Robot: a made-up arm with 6 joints. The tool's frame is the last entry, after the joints.
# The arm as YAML. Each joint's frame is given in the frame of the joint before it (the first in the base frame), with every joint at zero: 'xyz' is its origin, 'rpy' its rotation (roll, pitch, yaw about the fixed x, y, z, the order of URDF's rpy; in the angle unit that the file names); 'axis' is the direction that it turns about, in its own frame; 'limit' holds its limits. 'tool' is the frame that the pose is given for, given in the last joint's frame.
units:
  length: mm
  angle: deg
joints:
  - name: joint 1
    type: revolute
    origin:
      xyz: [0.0, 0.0, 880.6]
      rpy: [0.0, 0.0, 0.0]
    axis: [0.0, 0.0, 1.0]
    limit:
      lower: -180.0
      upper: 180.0
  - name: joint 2
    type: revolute
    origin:
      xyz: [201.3, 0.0, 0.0]
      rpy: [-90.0, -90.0, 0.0]
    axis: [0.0, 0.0, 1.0]
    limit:
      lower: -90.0
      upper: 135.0
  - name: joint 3
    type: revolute
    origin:
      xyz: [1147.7, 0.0, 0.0]
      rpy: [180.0, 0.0, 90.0]
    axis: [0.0, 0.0, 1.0]
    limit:
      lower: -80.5
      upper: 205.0
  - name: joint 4
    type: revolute
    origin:
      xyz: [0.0, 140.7, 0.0]
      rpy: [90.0, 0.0, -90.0]
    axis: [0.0, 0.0, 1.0]
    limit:
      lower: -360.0
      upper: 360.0
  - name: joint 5
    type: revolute
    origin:
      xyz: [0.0, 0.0, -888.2]
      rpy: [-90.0, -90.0, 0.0]
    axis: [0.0, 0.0, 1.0]
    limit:
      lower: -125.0
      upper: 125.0
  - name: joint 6
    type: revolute
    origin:
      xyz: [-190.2, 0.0, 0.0]
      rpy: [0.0, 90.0, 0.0]
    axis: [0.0, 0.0, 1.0]
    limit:
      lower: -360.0
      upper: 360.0
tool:
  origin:
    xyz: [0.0, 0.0, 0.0]
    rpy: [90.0, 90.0, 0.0]
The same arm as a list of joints. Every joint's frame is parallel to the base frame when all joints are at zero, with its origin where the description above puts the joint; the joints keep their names.
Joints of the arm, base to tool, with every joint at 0 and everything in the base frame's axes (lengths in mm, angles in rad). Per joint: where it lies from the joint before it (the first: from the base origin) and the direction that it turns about. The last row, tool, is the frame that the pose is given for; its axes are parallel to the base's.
joint 1: origin 0 0 880.6 axis +z
joint 2: origin 201.3 0 0 axis +y
joint 3: origin 0 0 1147.7 axis -y
joint 4: origin 0 0 140.7 axis -x
joint 5: origin 888.2 0 0 axis -y
joint 6: origin 190.2 0 0 axis -x
tool: origin 0 0 0
Joint limits (rad, base to tool): -3.1416..3.1416 -1.5708..2.3562 -1.405..3.5779 -6.2832..6.2832 -2.1817..2.1817 -6.2832..6.2832

